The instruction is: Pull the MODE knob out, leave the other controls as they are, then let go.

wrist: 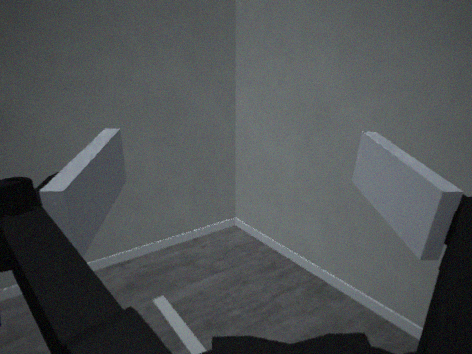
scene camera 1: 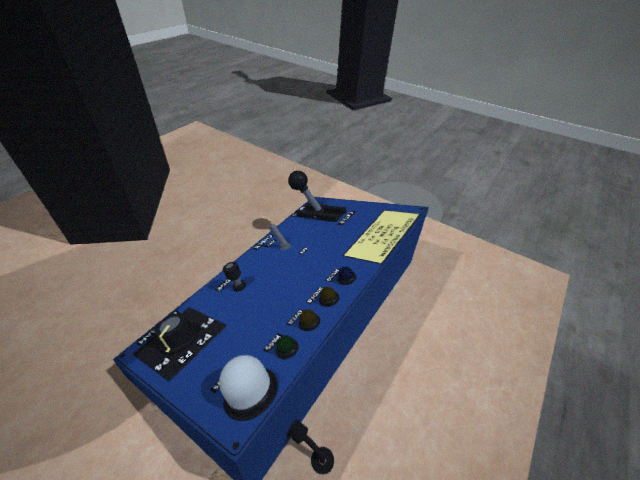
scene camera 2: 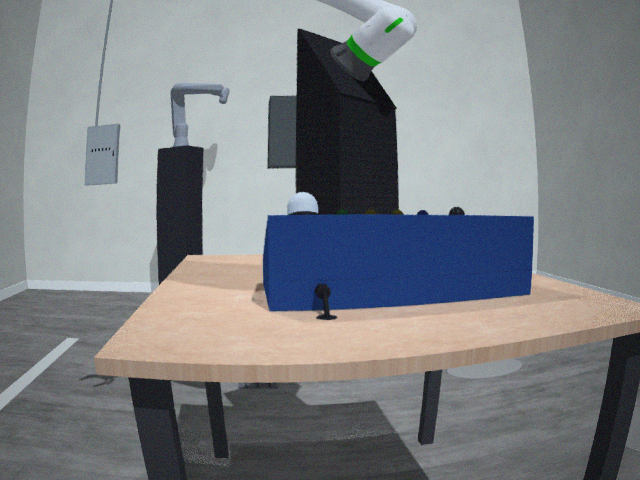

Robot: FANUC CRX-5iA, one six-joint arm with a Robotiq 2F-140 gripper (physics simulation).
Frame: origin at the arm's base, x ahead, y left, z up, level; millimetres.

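Seen in the pictures: gripper, fingertip midpoint: (wrist: 242, 156); arm's base, link origin: (scene camera 2: 348, 64).
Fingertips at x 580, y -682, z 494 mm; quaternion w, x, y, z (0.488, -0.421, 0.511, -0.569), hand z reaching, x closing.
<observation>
Pixels of each thing's top centre, then the offset from my fingertips to it. "pt": a spot on its surface instead.
- small black knob, top centre: (scene camera 1: 230, 265) 120 mm back, 792 mm left, 962 mm down
- ball-topped lever, top centre: (scene camera 1: 297, 172) (scene camera 2: 456, 206) 258 mm back, 994 mm left, 929 mm down
- metal toggle, top centre: (scene camera 1: 277, 227) 169 mm back, 901 mm left, 968 mm down
- rotary dial, top centre: (scene camera 1: 170, 323) 67 mm back, 684 mm left, 970 mm down
- white dome, surface spot: (scene camera 1: 244, 382) pt 91 mm ahead, 732 mm left, 907 mm down
- yellow note, surface spot: (scene camera 1: 382, 236) pt 42 mm back, 1039 mm left, 952 mm down
- black handle, surface spot: (scene camera 2: 322, 291) pt 133 mm ahead, 782 mm left, 1057 mm down
A small black knob (scene camera 1: 232, 270) stands on a short stem at the left edge of the blue control box (scene camera 1: 268, 294) (scene camera 2: 398, 258) in scene camera 1. The label beside it is too blurred to read surely, but this looks like the MODE knob. In scene camera 2 it does not show; the box's tall side hides most of the top. My gripper (wrist: 242, 156) is open in the wrist view, its two pale pads wide apart with wall and floor behind. The box does not show clearly between them. In scene camera 2 the arm's end is high behind the box; the fingers are hidden.
On the box stand a ball-topped lever (scene camera 1: 298, 180), a metal toggle (scene camera 1: 279, 236), a rotary dial (scene camera 1: 169, 324), a white dome (scene camera 1: 244, 382), several small domed lamps or buttons and a yellow note (scene camera 1: 382, 236). A black handle (scene camera 1: 322, 459) (scene camera 2: 322, 291) sticks out. A black pillar (scene camera 2: 351, 155) stands behind.
</observation>
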